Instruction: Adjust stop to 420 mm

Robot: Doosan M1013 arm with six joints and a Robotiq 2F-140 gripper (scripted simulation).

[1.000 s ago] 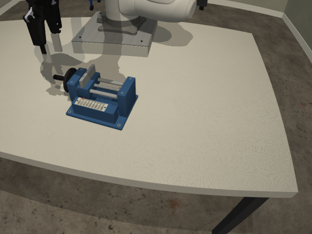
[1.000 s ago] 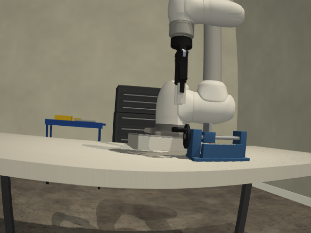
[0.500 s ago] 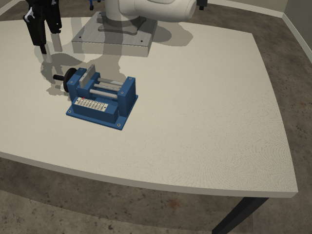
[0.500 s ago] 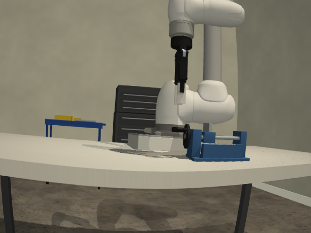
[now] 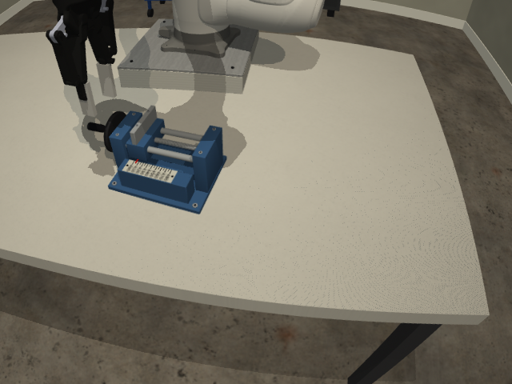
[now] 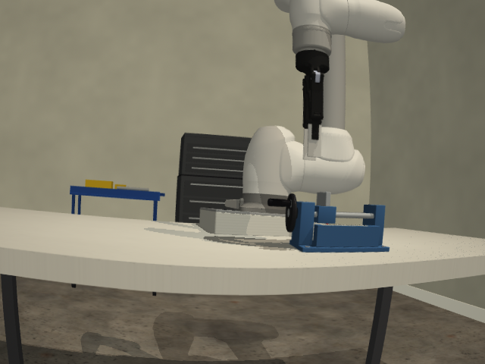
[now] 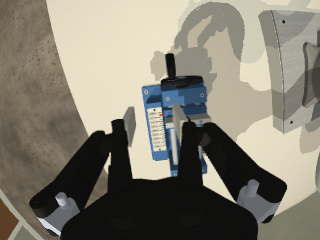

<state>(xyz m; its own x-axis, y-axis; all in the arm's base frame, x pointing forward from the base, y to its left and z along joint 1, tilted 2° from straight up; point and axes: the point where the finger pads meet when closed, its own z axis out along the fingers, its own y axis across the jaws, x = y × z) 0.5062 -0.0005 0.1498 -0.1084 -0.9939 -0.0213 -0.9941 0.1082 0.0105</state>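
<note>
Right now my hand is 130 mm above the black handwheel, 40 mm to the left of it and 40 mm past it. From my hand the other things lie so: stop block 130 mm below, 50 mm to the left, 40 mm behind.
</note>
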